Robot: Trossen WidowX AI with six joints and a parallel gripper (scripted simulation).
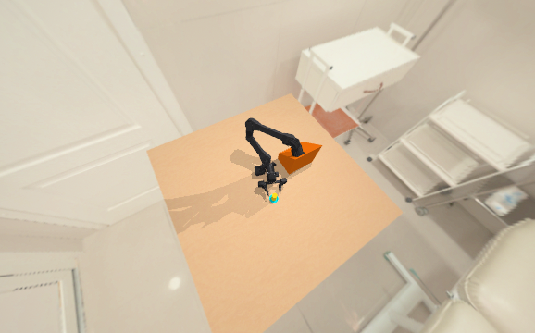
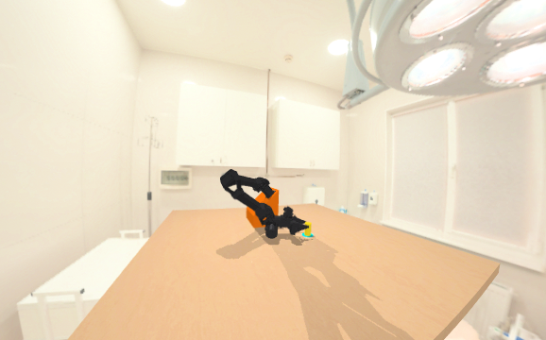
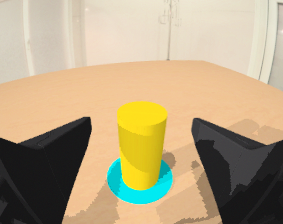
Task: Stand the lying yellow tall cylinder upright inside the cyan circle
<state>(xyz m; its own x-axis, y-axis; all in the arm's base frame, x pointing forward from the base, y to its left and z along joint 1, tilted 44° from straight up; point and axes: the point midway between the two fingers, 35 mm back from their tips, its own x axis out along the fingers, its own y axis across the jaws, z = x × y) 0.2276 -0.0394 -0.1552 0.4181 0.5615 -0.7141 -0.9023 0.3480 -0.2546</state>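
Now: gripper tip 3 cm above the yellow cylinder. The rest, counted from my gripper tip: cyan circle (6 cm below).
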